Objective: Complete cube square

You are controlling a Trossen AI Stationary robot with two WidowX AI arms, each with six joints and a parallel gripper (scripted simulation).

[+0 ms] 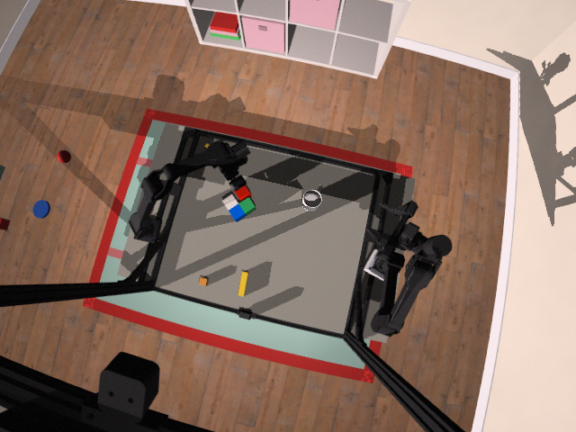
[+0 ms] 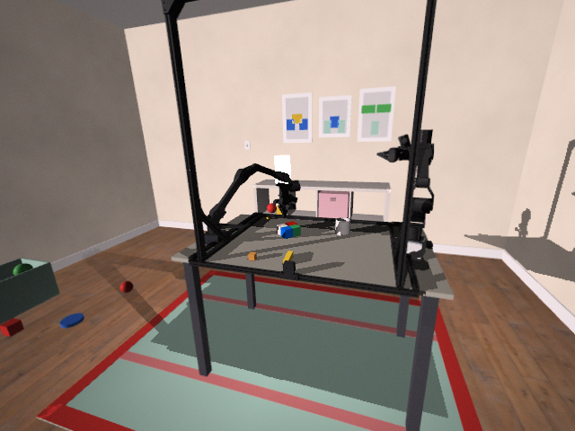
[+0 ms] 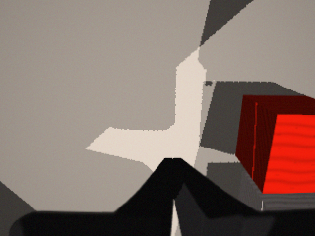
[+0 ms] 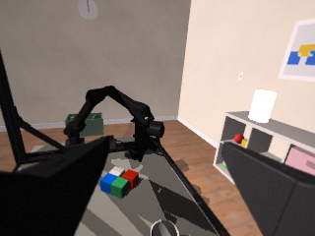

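Now: the red cube 70 mm below my left hand, 60 mm to the right of it and 60 mm behind it. From my left hand the other things lie so: green cube: 120 mm behind, 90 mm to the right, 70 mm below; then blue cube: 150 mm behind, 70 mm below, 50 mm to the right; then white cube: 110 mm behind, 70 mm below, 10 mm to the right.
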